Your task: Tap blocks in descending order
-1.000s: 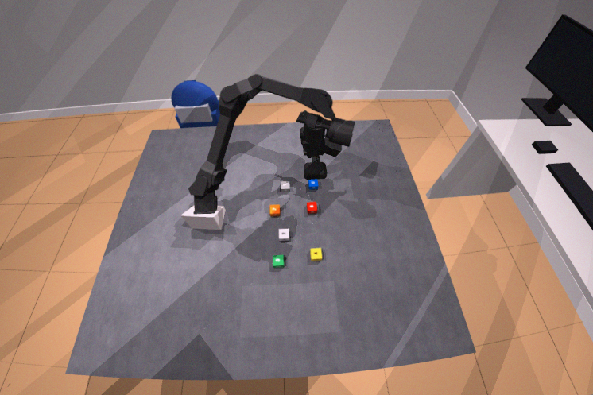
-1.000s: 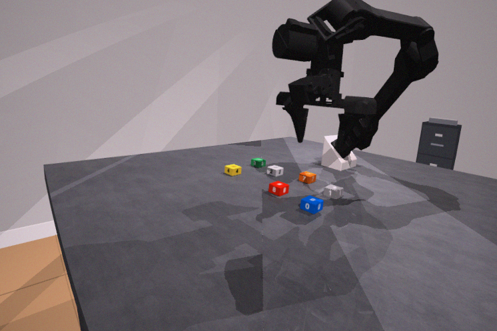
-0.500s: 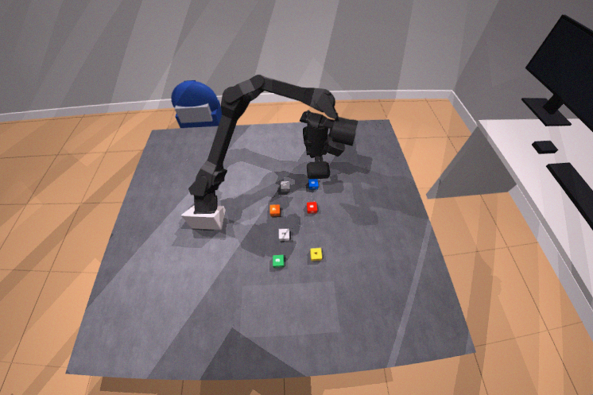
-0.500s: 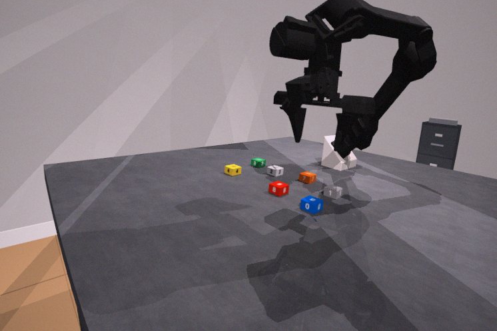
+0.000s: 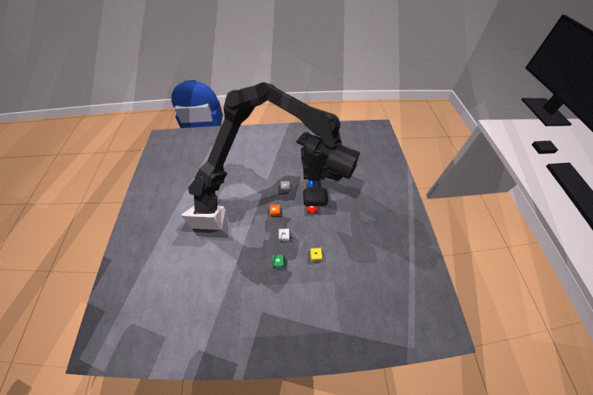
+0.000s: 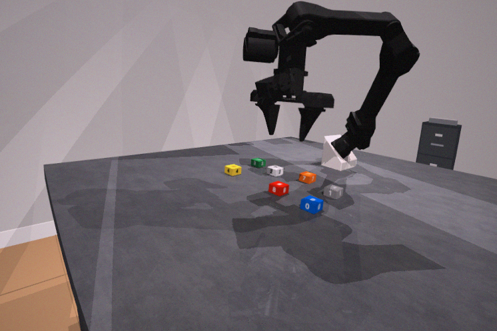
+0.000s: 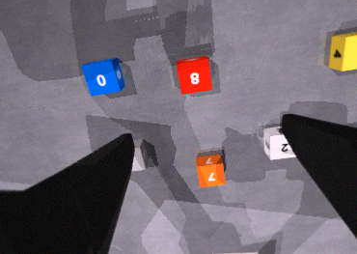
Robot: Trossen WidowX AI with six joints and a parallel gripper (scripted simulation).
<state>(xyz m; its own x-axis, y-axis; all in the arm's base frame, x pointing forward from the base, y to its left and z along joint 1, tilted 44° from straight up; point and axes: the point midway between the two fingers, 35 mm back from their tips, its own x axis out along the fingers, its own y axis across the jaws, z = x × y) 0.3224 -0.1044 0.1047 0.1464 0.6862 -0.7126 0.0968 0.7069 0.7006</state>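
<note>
My gripper tip is 10 mm short of the red block 8 and 110 mm above it. The rest, counted from my gripper tip: grey block 1: 80 mm behind, 90 mm to the left, 110 mm below; then orange block 7: 120 mm behind, 110 mm below; then blue block 0: 30 mm ahead, 90 mm to the left, 110 mm below.
</note>
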